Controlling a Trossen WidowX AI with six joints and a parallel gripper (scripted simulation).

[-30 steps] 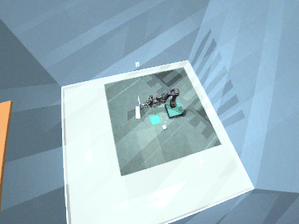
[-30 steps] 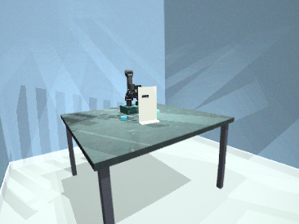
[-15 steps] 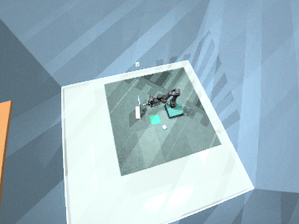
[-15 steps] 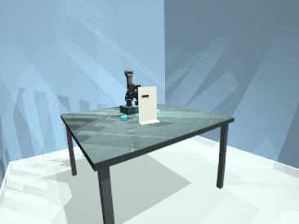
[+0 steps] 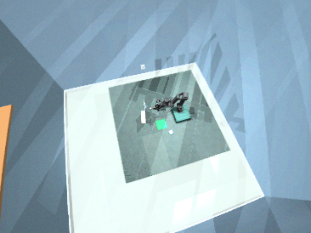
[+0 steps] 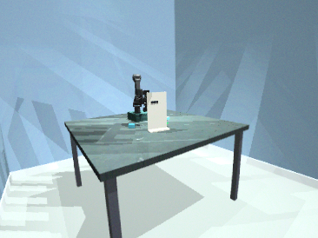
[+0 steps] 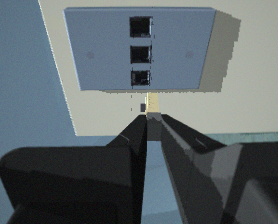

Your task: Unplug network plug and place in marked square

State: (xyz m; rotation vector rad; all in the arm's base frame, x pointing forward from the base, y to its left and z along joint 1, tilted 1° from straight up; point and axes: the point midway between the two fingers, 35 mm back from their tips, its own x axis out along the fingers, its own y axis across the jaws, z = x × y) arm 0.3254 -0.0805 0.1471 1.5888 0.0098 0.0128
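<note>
Right now the green marked square is 80 mm behind my gripper tip, 160 mm to the left of it and 220 mm below it. Also, from my gripper tip: upright panel 80 mm ahead, 20 mm to the right, 90 mm below; then pale yellow network plug 10 mm ahead.
</note>
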